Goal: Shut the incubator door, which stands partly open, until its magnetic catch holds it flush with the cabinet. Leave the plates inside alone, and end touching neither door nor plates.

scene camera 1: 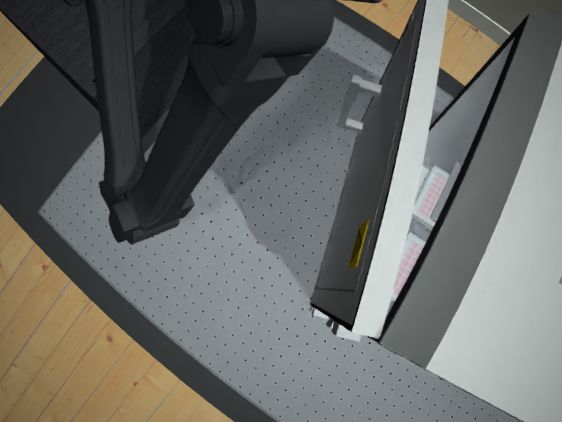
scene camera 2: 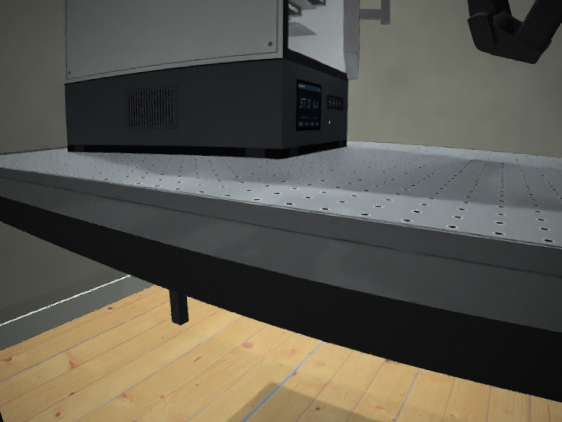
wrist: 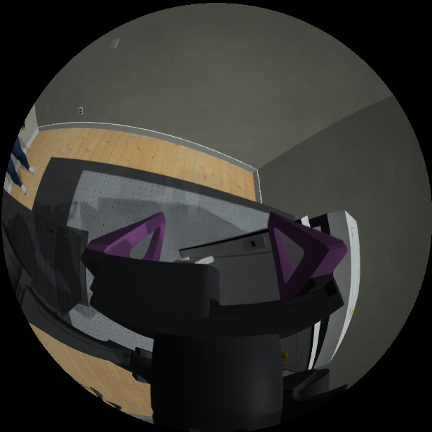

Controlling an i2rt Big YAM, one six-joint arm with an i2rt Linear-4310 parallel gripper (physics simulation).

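The incubator door (scene camera 1: 370,190) (scene camera 2: 352,45) (wrist: 245,280) stands partly open, with a wedge-shaped gap to the cabinet (scene camera 1: 500,175) (scene camera 2: 175,112) (wrist: 350,270). Its pale handle (scene camera 1: 367,86) (scene camera 2: 385,12) (wrist: 204,260) sticks out from the dark front face. Pink-welled plates (scene camera 1: 432,195) lie inside, seen through the gap. My gripper (wrist: 216,217) is open and empty, its purple fingers wide apart. In the wrist view the right finger overlaps the door and the handle shows between the fingers, lower down. In scene camera 1 the gripper is nearly all beyond the top edge, so contact with the door cannot be judged.
The perforated bench top (scene camera 1: 210,300) (scene camera 2: 425,190) (wrist: 120,220) carries the cabinet. My dark arm (scene camera 1: 165,165) (scene camera 2: 515,35) bends over the bench, left of the door in scene camera 1. A yellow label (scene camera 1: 359,245) (wrist: 284,356) is on the door. A person's legs (wrist: 20,155) show at the wrist view's left edge.
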